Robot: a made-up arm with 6 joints. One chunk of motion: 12 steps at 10 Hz.
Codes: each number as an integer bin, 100 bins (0 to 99) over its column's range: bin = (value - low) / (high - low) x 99, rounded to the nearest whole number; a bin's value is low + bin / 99 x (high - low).
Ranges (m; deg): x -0.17..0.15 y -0.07..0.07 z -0.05..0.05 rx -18..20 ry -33..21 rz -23..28
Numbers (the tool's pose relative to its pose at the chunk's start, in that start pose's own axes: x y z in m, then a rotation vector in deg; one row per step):
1: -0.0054 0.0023 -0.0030 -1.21 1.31 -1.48
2: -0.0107 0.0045 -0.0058 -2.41 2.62 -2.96
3: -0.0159 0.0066 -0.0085 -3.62 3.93 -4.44
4: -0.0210 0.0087 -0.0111 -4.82 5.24 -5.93
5: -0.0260 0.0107 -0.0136 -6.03 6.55 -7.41
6: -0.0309 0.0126 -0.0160 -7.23 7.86 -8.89
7: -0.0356 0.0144 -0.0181 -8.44 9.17 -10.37
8: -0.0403 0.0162 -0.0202 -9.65 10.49 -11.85
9: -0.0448 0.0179 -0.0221 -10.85 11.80 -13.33
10: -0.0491 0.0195 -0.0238 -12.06 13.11 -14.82
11: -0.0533 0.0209 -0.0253 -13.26 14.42 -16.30
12: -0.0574 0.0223 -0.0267 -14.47 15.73 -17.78
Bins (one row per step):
1: 51 51 47 44 63 42
2: 49 53 44 41 65 39
3: 48 54 41 37 68 36
4: 46 56 39 34 70 33
5: 45 57 36 31 73 30
6: 43 58 34 28 75 27
7: 42 60 32 25 77 25
8: 40 61 30 22 80 22
9: 39 62 28 19 82 19
10: 37 63 26 15 85 16
11: 36 64 24 12 87 13
12: 35 65 23 9 89 10

